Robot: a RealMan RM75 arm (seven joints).
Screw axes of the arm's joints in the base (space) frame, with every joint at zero. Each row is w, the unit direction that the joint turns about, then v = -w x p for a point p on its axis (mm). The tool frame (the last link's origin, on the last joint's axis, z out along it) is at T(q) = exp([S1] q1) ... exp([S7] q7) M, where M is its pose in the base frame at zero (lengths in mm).
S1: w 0 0 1 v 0.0 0.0 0.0
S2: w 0 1 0 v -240.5 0.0 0.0
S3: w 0 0 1 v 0.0 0.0 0.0
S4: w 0 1 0 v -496.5 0.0 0.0
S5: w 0 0 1 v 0.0 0.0 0.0
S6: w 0 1 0 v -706.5 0.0 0.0
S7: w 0 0 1 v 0.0 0.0 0.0
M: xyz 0.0 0.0 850.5 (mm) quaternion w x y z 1 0 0 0
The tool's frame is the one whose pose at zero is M.
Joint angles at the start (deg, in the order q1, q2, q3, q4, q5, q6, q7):
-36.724, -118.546, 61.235, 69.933, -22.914, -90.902, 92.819
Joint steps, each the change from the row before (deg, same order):
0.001, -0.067, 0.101, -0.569, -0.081, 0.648, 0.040
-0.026, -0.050, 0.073, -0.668, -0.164, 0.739, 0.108
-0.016, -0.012, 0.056, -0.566, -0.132, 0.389, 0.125
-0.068, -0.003, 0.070, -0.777, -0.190, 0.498, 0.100
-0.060, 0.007, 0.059, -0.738, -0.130, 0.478, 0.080
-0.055, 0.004, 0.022, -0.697, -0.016, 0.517, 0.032
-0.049, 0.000, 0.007, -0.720, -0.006, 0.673, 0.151
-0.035, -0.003, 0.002, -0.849, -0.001, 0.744, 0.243
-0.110, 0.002, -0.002, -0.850, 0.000, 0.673, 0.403
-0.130, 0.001, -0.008, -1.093, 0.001, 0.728, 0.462
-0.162, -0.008, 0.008, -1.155, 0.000, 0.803, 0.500
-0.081, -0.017, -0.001, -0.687, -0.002, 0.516, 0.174
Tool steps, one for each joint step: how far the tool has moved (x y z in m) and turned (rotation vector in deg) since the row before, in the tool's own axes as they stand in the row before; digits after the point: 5 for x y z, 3 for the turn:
0.00000, -0.00001, 0.00235, 0.054, 0.099, -0.088
0.00005, -0.00019, 0.00251, 0.091, 0.180, -0.064
-0.00018, 0.00039, 0.00200, -0.144, 0.131, -0.037
-0.00007, 0.00038, 0.00258, -0.201, 0.187, -0.094
-0.00031, 0.00036, 0.00240, -0.182, 0.118, -0.117
-0.00065, 0.00020, 0.00223, -0.101, 0.012, -0.182
-0.00077, -0.00008, 0.00232, 0.033, -0.001, -0.090
-0.00105, 0.00018, 0.00279, -0.021, -0.008, -0.065
-0.00066, 0.00002, 0.00260, -0.053, 0.003, 0.156
-0.00090, 0.00048, 0.00337, -0.210, 0.010, 0.130
-0.00072, 0.00041, 0.00356, -0.188, 0.011, 0.186
-0.00046, 0.00029, 0.00220, -0.086, 0.012, -0.029

